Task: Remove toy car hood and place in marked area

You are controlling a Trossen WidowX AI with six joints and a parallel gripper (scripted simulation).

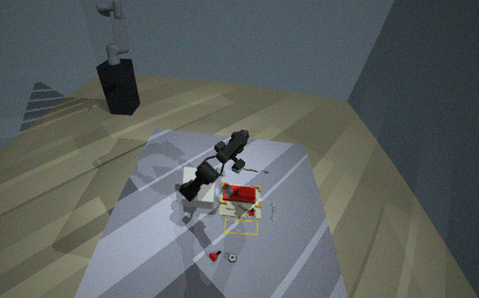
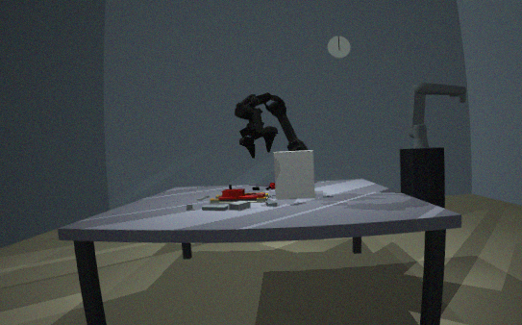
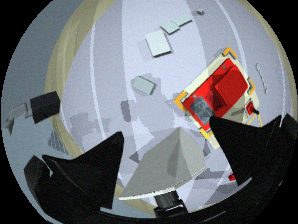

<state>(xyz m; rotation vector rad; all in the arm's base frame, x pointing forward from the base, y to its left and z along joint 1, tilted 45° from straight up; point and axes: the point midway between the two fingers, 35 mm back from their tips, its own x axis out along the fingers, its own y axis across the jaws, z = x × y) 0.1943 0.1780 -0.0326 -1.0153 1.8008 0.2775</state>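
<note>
My gripper tip is now 14 cm short of the hood, 8 cm to the left of it and 16 cm above it. From my gripper tip the other things lie so: grey wheel (6 cm ahead, 47 cm to the right, 19 cm below); thin rod (31 cm ahead, 19 cm to the right, 20 cm below).
</note>
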